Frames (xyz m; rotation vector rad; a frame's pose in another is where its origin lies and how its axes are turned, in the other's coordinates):
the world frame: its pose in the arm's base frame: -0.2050 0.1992 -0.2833 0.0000 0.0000 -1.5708
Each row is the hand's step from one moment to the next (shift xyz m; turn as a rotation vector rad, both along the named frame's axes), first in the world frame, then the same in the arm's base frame.
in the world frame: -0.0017 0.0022 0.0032 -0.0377 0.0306 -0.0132
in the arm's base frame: 0.0022 0.0017 0.0032 0.0306 0.0377 -0.0132
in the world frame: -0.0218 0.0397 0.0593 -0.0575 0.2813 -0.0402
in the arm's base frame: 0.0397 0.0218 0.0593 0.2813 0.0575 -0.0402
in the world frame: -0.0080 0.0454 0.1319 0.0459 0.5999 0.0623
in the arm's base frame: 0.0454 0.0080 0.1319 0.5999 -0.0459 0.0623
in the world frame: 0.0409 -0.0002 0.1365 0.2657 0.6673 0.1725
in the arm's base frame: -0.0002 -0.0409 0.1365 0.6673 -0.2657 0.1725
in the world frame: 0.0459 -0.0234 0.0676 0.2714 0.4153 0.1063
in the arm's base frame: -0.0234 -0.0459 0.0676 0.4153 -0.2714 0.1063
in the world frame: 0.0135 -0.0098 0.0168 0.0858 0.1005 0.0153
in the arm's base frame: -0.0098 -0.0135 0.0168 0.1005 -0.0858 0.0153
